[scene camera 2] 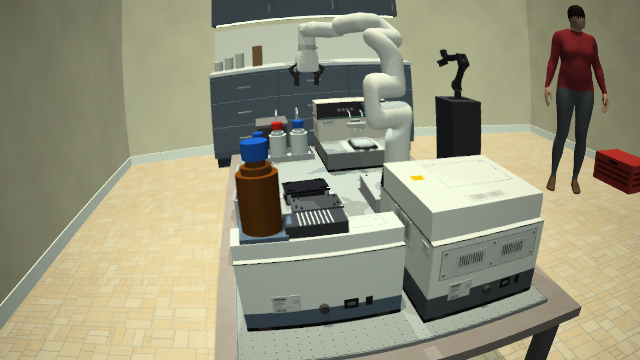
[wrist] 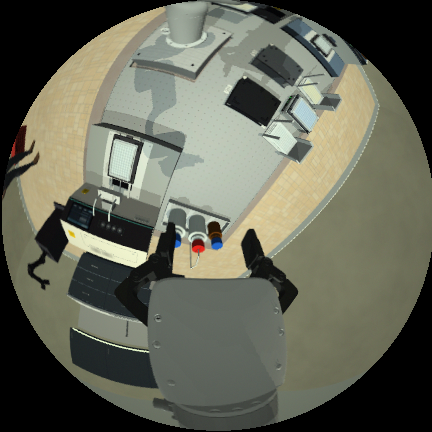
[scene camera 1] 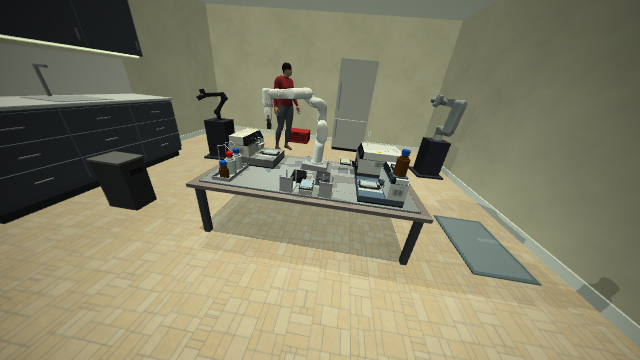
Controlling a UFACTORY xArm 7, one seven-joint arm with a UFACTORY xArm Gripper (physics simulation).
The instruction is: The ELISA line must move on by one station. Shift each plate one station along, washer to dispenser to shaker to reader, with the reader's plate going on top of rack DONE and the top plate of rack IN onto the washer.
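Frame: origin at the arm's base, x down, y right, z back, level; millimetres.
Where they show: gripper, fingertip midpoint: (scene camera 2: 306,85) (wrist: 210,233) (scene camera 1: 269,128); arm's base, link origin: (wrist: 185,37) (scene camera 1: 316,161).
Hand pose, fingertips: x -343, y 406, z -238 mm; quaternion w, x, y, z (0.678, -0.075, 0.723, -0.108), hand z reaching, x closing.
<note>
Things, the pixels of their centre, and the offset from my fingertips. "*": a spot on its surface instead.
- pale blue plate, body centre: (wrist: 305,114) (scene camera 1: 306,183) dx +336, dy -365, dz -273 mm
- large white box, body centre: (scene camera 2: 458,226) (scene camera 1: 377,162) dx +262, dy -995, dz +185 mm
- tall brown bottle, surface spot: (scene camera 2: 258,200) * dx +91, dy -1071, dz -305 mm
My gripper (scene camera 1: 269,125) (scene camera 2: 306,84) (wrist: 210,233) is open and empty, high above the bottle end of the table. A plate (scene camera 1: 270,151) (scene camera 2: 362,143) (wrist: 124,159) lies on the grey deck of the white-and-black machine with a spout bracket. Another plate (scene camera 1: 370,184) (wrist: 324,44) is on the blue-based machine. A pale blue plate (scene camera 1: 306,185) (wrist: 303,114) lies between two small racks, one with white plates (wrist: 282,138), the other with a cream plate (wrist: 311,91). A plate (scene camera 1: 345,161) sits beside the large white box (scene camera 1: 378,151) (scene camera 2: 462,195). Rack labels are unreadable.
Capped bottles (scene camera 1: 230,165) (scene camera 2: 278,143) (wrist: 197,227) stand in a tray near the grey deck. A tall brown bottle (scene camera 1: 402,165) (scene camera 2: 258,200) stands on the blue-based machine. Two dark flat stands (wrist: 252,100) (wrist: 277,64) lie near the racks. A person (scene camera 1: 284,92) (scene camera 2: 575,65) stands behind.
</note>
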